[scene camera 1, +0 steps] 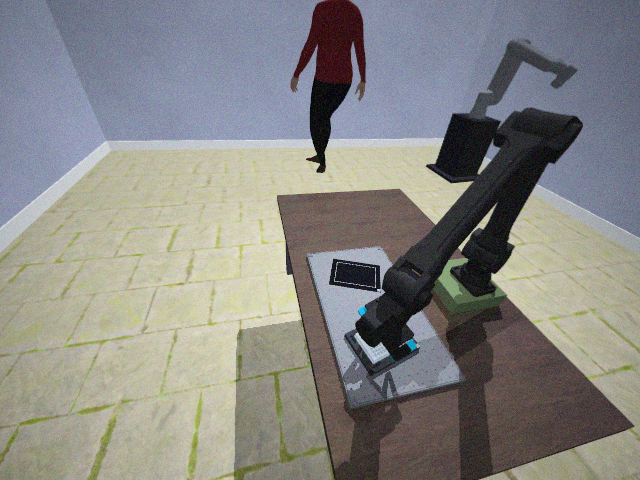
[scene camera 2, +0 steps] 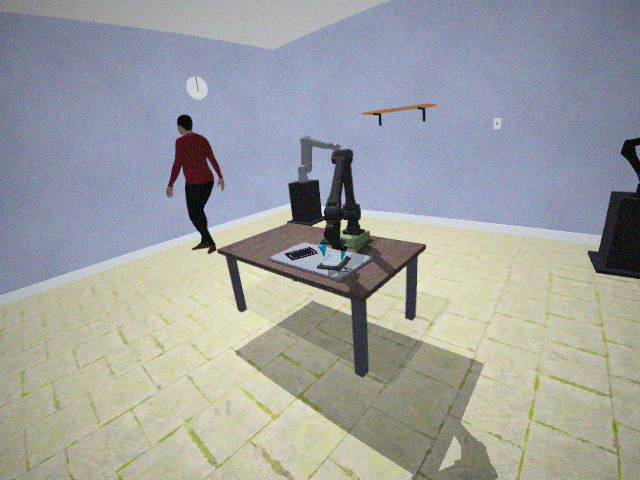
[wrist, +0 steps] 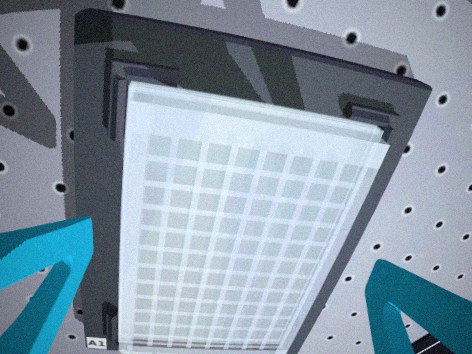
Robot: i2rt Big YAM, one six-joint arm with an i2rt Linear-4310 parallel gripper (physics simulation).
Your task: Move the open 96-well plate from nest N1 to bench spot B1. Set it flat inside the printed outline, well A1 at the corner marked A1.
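Seen in the pictures: gripper, between the fingertips: (scene camera 2: 332, 258) (wrist: 232, 256); arm's base, origin of its link: (scene camera 1: 471, 280) (scene camera 2: 353, 232).
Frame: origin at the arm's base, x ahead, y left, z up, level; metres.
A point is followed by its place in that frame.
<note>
The white 96-well plate (scene camera 1: 376, 352) @[x 0.416, y 0.133, z -0.015 m] (scene camera 2: 332, 258) @[x 0.379, y 0.091, z -0.015 m] (wrist: 225, 210) @[x 0.404, y 0.111, z -0.016 m] sits in the dark nest N1 (scene camera 1: 363, 355) @[x 0.446, y 0.125, z -0.028 m] (scene camera 2: 329, 267) @[x 0.454, y 0.122, z -0.029 m] (wrist: 190, 60) @[x 0.445, y 0.138, z -0.028 m]. In the wrist view, the nest's A1 label (wrist: 96, 343) @[x 0.293, y 0.140, z -0.028 m] is at bottom left. My gripper (scene camera 1: 386, 328) @[x 0.396, y 0.106, z -0.003 m] (scene camera 2: 333, 252) @[x 0.396, y 0.106, z -0.003 m] (wrist: 232, 256) @[x 0.396, y 0.106, z -0.003 m] is open over the plate, one cyan finger beyond each long side, with nothing held. Bench spot B1 (scene camera 1: 355, 274) @[x 0.343, y -0.155, z -0.039 m] (scene camera 2: 301, 253) @[x 0.346, y -0.153, z -0.038 m], a black patch with a white outline, lies apart from the nest; a small white mark shows at its near right corner in scene camera 1, too small to read. A piece of B1 (wrist: 434, 344) @[x 0.321, y -0.092, z -0.038 m] shows in the wrist view.
Nest and spot are on a grey perforated board (scene camera 1: 341, 315) @[x 0.452, y -0.010, z -0.040 m] (wrist: 430, 200) @[x 0.424, y 0.009, z -0.040 m] on the brown table (scene camera 1: 336, 222) @[x 0.287, y -0.491, z -0.053 m] (scene camera 2: 248, 248) @[x 0.396, y -0.577, z -0.053 m]. My arm's base stands on a green block (scene camera 1: 465, 300) @[x 0.079, y 0.062, z -0.002 m] (scene camera 2: 356, 238) @[x 0.084, y 0.068, z -0.004 m]. Behind the table are a person (scene camera 1: 336, 46) (scene camera 2: 195, 160) and another arm's black pedestal (scene camera 1: 467, 144) (scene camera 2: 305, 201).
</note>
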